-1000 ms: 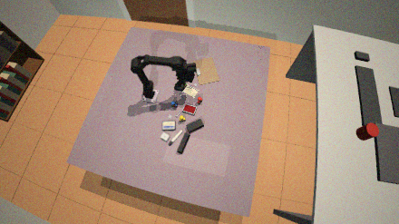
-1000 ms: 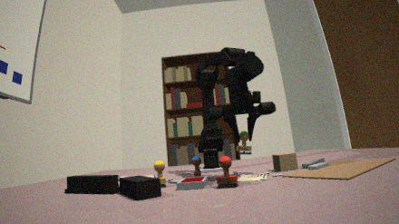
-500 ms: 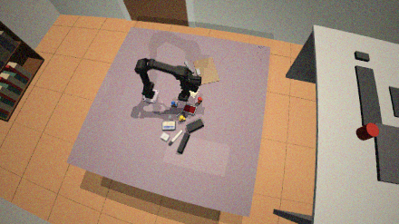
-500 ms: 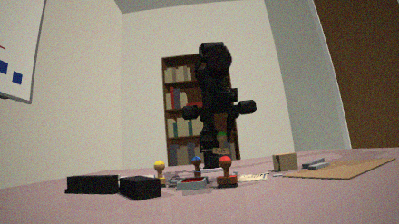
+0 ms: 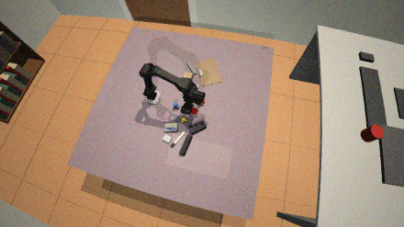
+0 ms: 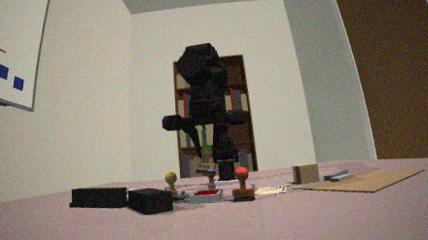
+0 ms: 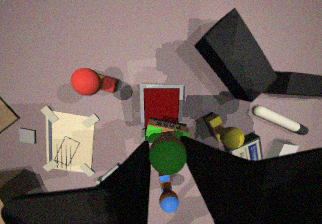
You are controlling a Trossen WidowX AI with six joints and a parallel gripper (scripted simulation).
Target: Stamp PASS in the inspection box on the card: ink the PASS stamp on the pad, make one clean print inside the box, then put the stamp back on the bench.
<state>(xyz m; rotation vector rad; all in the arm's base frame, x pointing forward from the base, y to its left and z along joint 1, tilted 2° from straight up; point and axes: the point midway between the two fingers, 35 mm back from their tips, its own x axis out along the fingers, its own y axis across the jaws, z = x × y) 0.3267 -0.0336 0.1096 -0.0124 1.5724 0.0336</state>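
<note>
Now: gripper tip 9 cm above the red ink pad and 1 cm to the left of it. Round my gripper tip: red-knobbed stamp (7 cm to the left, 7 cm below, 6 cm ahead); then yellow-knobbed stamp (9 cm to the right, 7 cm below, 3 cm behind); then green-knobbed stamp (1 cm below).
</note>
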